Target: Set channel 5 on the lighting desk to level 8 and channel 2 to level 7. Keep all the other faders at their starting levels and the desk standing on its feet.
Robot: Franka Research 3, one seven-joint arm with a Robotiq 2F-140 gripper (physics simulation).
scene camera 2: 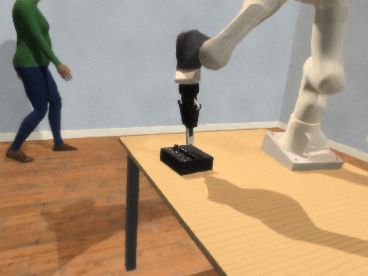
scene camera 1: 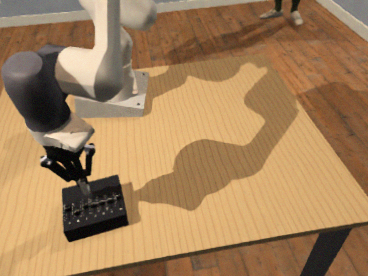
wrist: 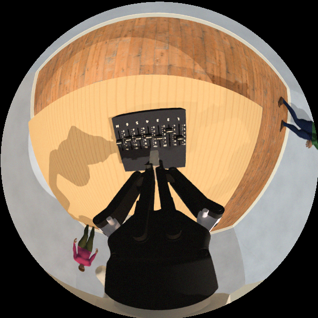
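Observation:
The black lighting desk (scene camera 1: 95, 227) (scene camera 2: 197, 164) (wrist: 175, 159) stands flat on the table. In the wrist view its labels run M, 6, 5, 4, 3, 2, 1 from left to right. The channel 5 knob (wrist: 138, 138) is near mid-slot, and the channel 2 knob (wrist: 169, 130) sits closer to the labels than its neighbours. The scale numbers are too small to read surely. My gripper (scene camera 1: 85, 191) (scene camera 2: 189, 142) (wrist: 154, 156) is shut and empty. Its tips are low over the desk's plain rear part, behind the channel 3 and 4 slots; contact cannot be told.
The wooden table (scene camera 1: 165, 235) (scene camera 2: 280, 220) (wrist: 220, 175) bears the desk and the arm's base (scene camera 1: 112, 107) (scene camera 2: 300, 159). The desk is near a table edge. A person in green (scene camera 2: 32, 45) stands beyond the table. Another person in pink (wrist: 84, 255) shows in the wrist view.

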